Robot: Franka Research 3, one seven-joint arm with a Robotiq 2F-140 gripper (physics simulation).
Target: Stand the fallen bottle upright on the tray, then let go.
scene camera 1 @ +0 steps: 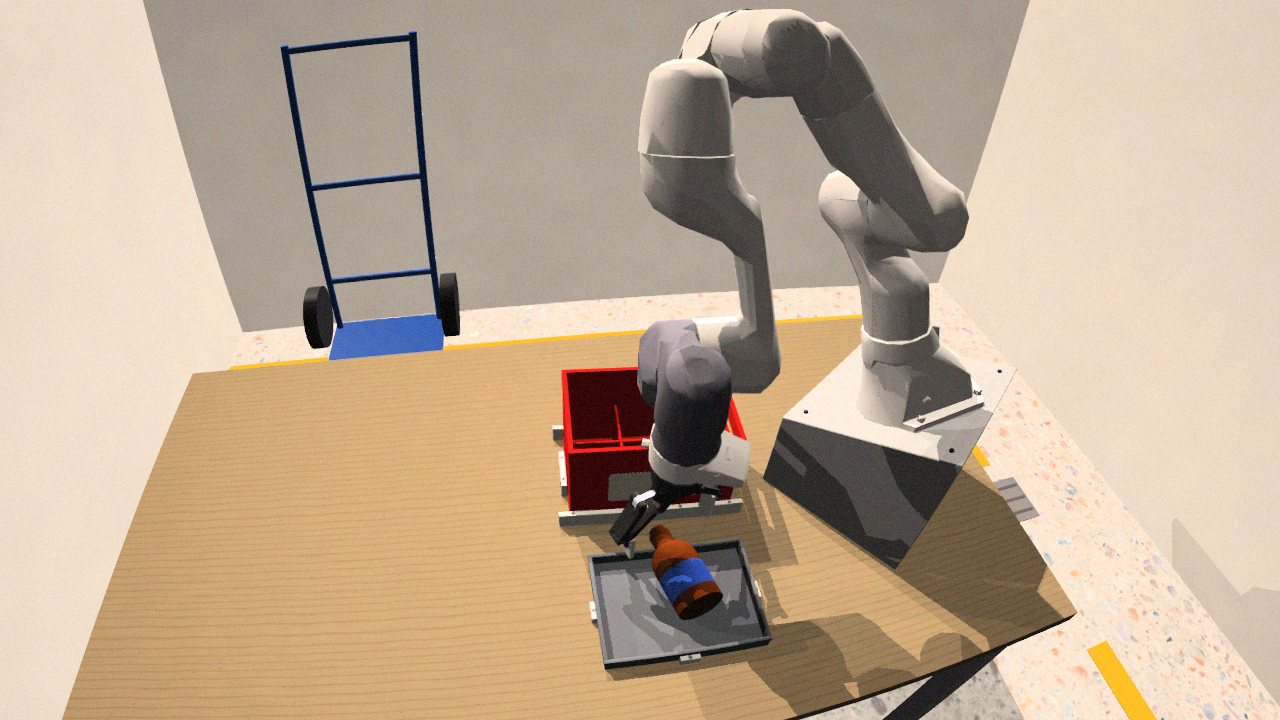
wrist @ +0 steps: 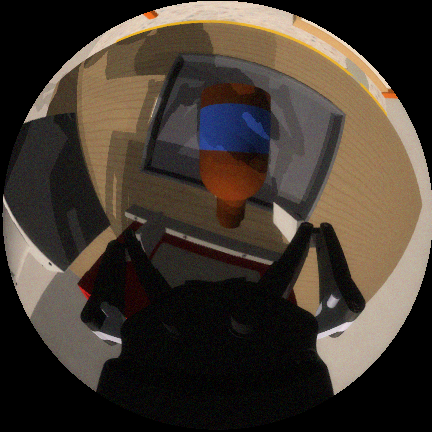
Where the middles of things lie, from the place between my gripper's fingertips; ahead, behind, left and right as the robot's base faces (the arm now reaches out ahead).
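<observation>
There is the pale rail (scene camera 1: 609, 516), which I find 20 mm ahead of my hand, 60 mm to the right of it and 30 mm below it. The grey tray (scene camera 1: 638, 619) is 10 mm behind my hand, 120 mm to the left of it and 40 mm below it.
</observation>
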